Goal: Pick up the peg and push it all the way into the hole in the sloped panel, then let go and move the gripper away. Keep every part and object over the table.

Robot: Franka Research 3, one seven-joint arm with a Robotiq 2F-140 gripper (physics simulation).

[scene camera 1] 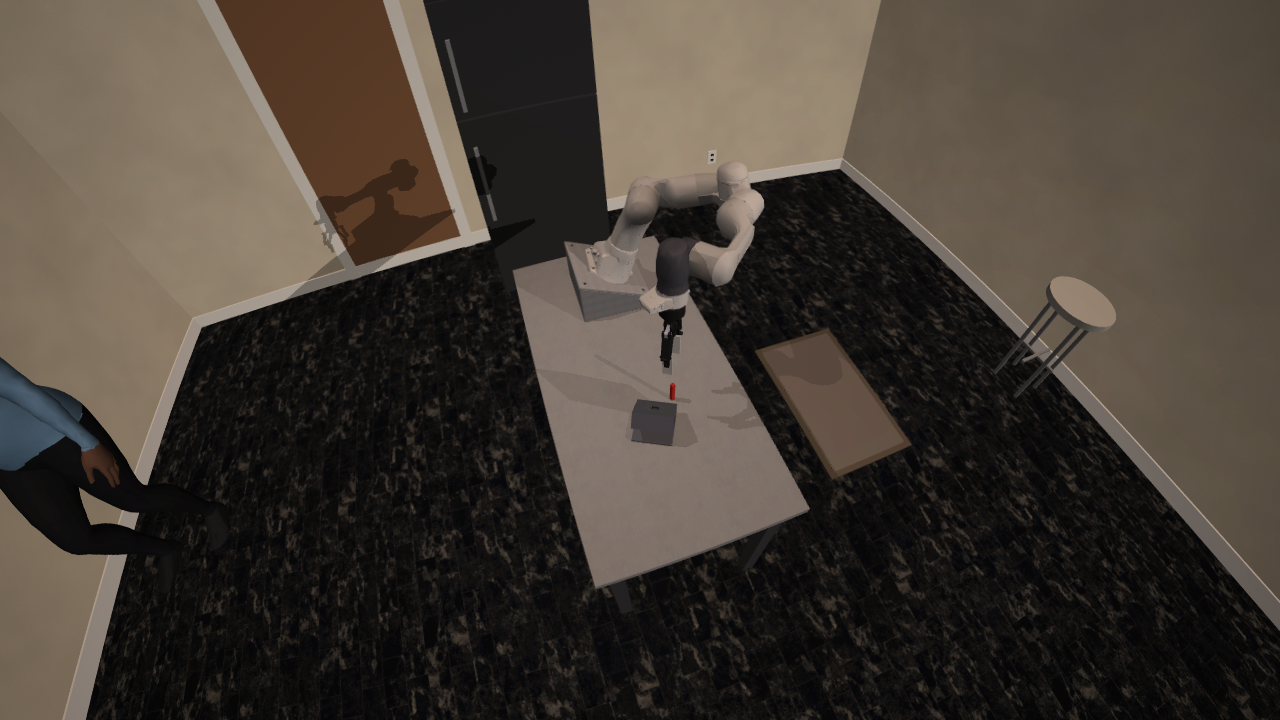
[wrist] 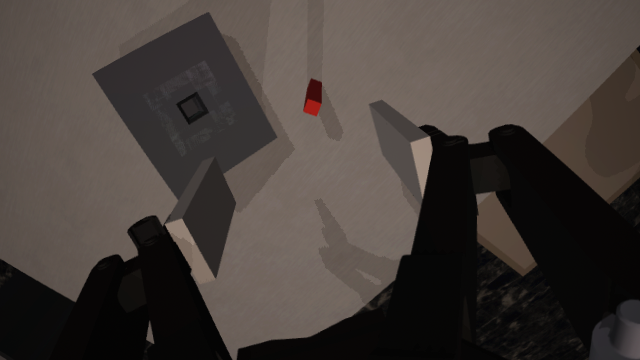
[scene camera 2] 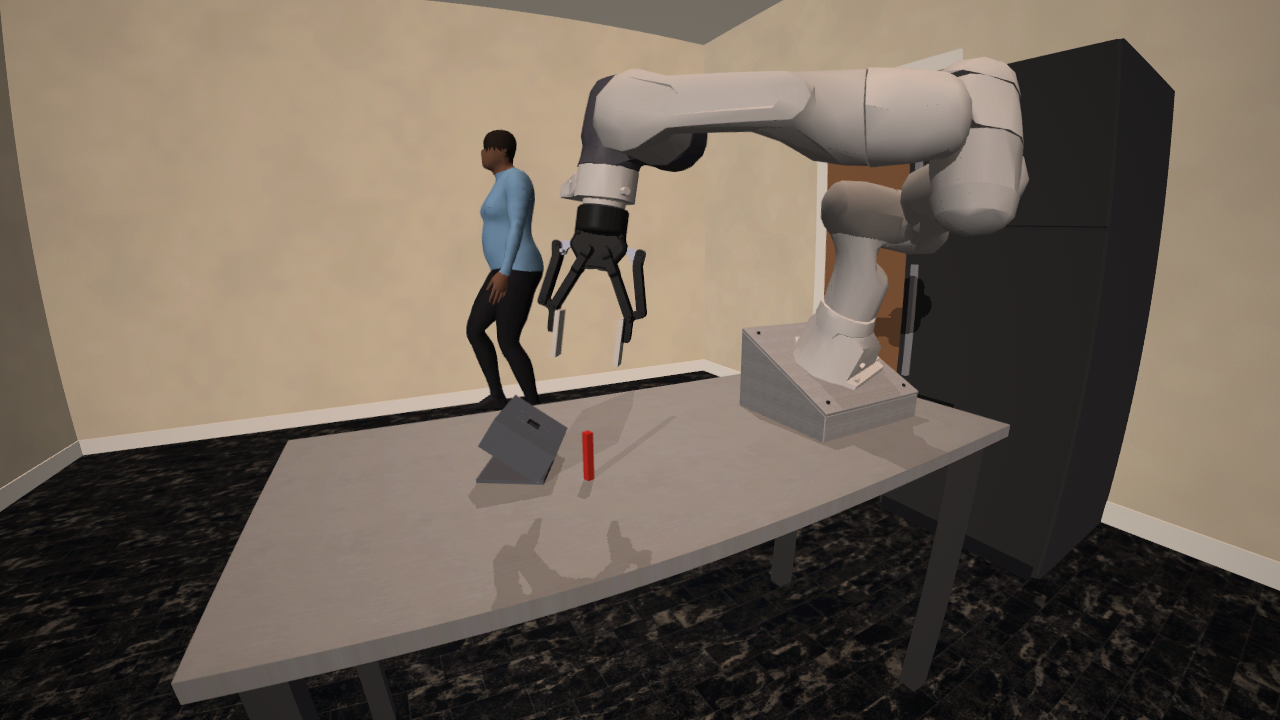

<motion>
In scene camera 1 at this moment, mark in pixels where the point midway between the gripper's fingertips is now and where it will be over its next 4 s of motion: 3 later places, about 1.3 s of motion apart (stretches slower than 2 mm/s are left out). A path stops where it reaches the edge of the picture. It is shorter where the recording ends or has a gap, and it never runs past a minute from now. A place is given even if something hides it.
The gripper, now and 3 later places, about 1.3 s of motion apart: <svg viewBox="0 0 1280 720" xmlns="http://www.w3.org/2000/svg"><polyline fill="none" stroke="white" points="671,362 673,376 675,376 674,384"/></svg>
</motion>
